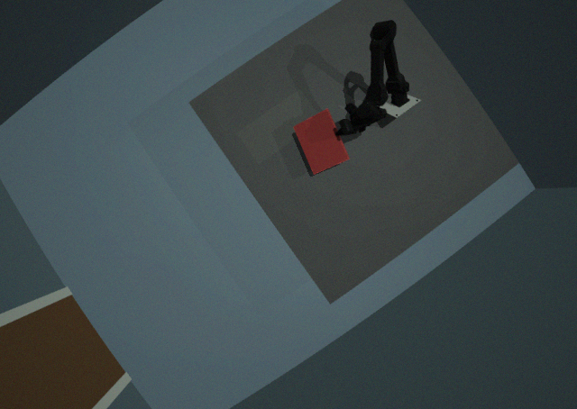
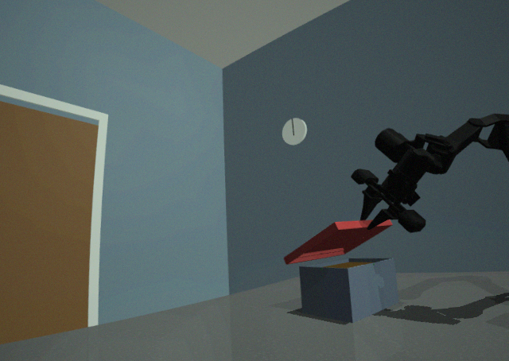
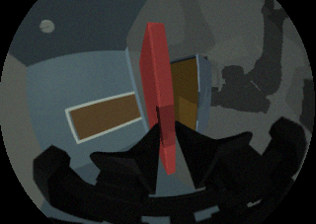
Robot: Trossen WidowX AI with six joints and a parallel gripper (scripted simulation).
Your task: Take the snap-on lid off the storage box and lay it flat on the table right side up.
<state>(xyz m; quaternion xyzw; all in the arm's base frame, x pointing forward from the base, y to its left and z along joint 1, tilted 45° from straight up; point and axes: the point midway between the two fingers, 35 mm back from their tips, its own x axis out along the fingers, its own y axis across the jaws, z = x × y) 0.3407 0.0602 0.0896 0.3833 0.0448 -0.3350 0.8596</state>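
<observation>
My gripper tip is 7 cm short of the lid, 3 cm above it and 1 cm to the left of it. The rest, counted from my gripper tip: blue-grey storage box: 14 cm below, 6 cm ahead, 1 cm to the right.
</observation>
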